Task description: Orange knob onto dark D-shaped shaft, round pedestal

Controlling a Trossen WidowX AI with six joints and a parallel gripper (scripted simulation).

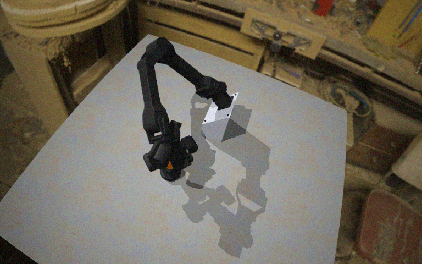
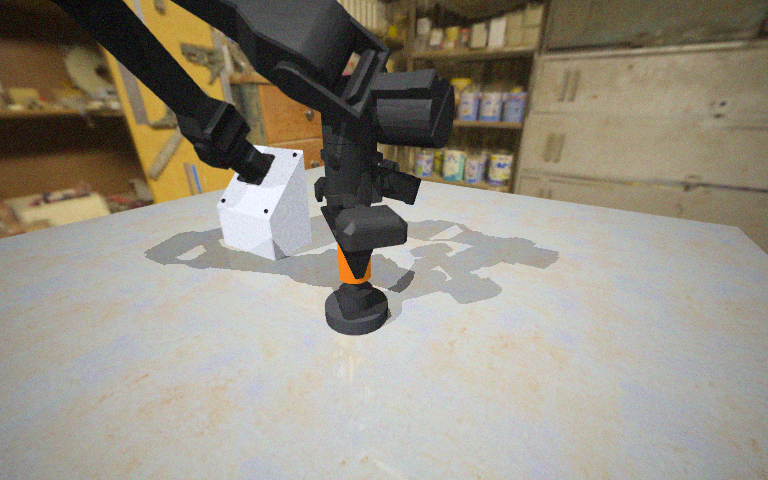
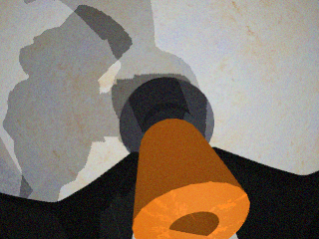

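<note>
Now: gripper tip 2 cm below the orange knob. Round my gripper tip: dark round pedestal: 4 cm below.
</note>
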